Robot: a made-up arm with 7 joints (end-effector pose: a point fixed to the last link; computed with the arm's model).
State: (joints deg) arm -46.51 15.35 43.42 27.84 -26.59 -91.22 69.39
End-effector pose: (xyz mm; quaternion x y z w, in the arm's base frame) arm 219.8 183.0 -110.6 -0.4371 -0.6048 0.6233 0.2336
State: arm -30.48 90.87 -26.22 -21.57 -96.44 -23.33 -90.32
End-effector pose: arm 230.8 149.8 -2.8 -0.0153 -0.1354 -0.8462 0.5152
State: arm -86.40 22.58 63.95 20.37 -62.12 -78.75 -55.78
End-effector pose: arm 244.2 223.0 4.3 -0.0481 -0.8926 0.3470 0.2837
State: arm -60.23 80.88 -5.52 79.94 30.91 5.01 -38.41
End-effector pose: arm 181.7 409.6 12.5 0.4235 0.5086 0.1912 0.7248
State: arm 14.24 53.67 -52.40 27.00 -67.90 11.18 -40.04
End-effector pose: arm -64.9 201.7 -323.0 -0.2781 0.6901 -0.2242 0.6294
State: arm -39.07 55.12 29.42 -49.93 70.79 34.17 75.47
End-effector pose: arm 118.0 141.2 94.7 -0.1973 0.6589 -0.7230 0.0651
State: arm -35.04 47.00 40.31 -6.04 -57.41 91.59 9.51
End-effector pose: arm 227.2 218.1 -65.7 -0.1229 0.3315 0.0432 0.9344
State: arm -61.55 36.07 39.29 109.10 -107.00 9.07 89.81
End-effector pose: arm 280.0 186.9 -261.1 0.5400 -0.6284 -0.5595 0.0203
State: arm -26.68 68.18 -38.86 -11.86 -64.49 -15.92 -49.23
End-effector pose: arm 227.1 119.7 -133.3 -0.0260 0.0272 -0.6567 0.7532
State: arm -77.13 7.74 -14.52 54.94 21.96 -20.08 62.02
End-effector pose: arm 389.9 -74.5 -70.9 0.1694 -0.3929 0.2644 0.8643
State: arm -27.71 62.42 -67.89 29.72 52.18 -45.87 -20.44
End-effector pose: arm 122.7 185.1 -280.2 0.5583 0.1377 -0.7892 0.2157
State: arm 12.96 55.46 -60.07 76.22 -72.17 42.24 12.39
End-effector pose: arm -157.3 330.2 -222.8 0.2361 0.8731 0.3724 0.2080
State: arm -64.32 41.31 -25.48 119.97 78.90 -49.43 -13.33
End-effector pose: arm 222.6 235.8 -236.1 0.5482 0.4519 -0.5079 0.4871
